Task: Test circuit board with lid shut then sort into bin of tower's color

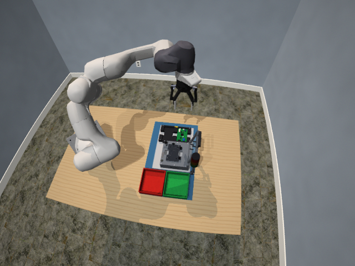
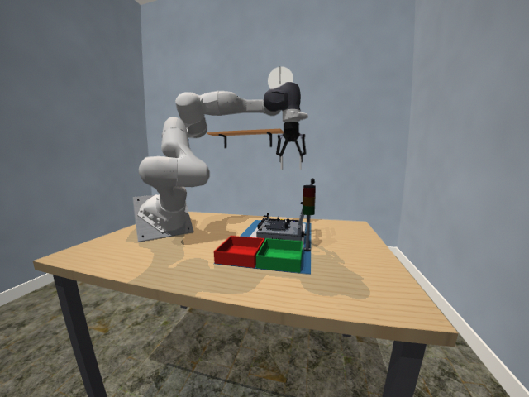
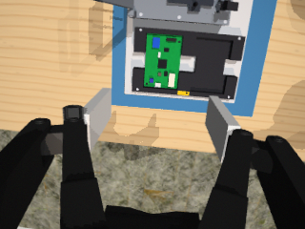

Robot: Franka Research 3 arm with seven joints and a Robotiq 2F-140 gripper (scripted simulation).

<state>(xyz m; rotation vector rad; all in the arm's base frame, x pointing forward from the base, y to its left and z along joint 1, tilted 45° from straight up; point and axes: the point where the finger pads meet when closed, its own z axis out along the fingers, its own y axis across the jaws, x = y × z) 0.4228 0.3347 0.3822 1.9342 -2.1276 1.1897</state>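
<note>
The green circuit board lies 31 cm below my hand. Round my hand: tester plate: 8 cm behind, 15 cm to the right, 26 cm below; clear lid: 4 cm ahead, 19 cm to the right, 15 cm below; green bin: 9 cm behind, 36 cm to the right, 32 cm below.
</note>
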